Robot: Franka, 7 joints.
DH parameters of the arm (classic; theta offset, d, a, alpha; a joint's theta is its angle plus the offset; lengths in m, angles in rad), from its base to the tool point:
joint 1: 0 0.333 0 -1.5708
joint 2: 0 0 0 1.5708
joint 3: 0 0.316 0.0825 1.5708
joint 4: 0 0 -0.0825 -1.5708
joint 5: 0 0.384 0 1.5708
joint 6: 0 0 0.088 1.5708
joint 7: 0 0.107 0 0
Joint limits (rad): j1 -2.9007..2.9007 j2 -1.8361..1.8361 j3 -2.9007..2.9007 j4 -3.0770..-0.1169 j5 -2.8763..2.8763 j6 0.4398..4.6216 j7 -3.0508..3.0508
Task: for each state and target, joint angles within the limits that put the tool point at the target. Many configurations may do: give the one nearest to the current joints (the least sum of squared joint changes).
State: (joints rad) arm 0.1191 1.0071 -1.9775 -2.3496 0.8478 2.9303 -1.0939
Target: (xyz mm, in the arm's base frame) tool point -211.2 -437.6 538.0
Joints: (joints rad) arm -0.1444 0.8139 -1.9816 -2.3717 0.8406 2.8884 -1.0939
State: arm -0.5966 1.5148 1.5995 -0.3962 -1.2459 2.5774 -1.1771
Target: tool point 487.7 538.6 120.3
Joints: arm -0.0755 1.7872 1.3878 -1.4063 -1.2331 2.4093 -1.1771
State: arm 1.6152 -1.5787 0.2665 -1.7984 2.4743 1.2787 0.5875
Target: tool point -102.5 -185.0 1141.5
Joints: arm 1.5278 -0.7012 0.1579 -0.9158 2.6784 1.8721 0.5875
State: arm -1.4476 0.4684 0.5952 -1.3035 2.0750 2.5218 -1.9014
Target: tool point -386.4 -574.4 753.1
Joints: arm -2.1844 0.3602 0.0641 -1.0547 2.0545 2.5939 -1.9014
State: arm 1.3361 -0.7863 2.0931 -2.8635 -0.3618 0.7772 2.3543
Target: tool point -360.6 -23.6 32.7
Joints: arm 1.1273 -1.2564 2.4912 -2.0678 -0.3784 1.3664 2.3543
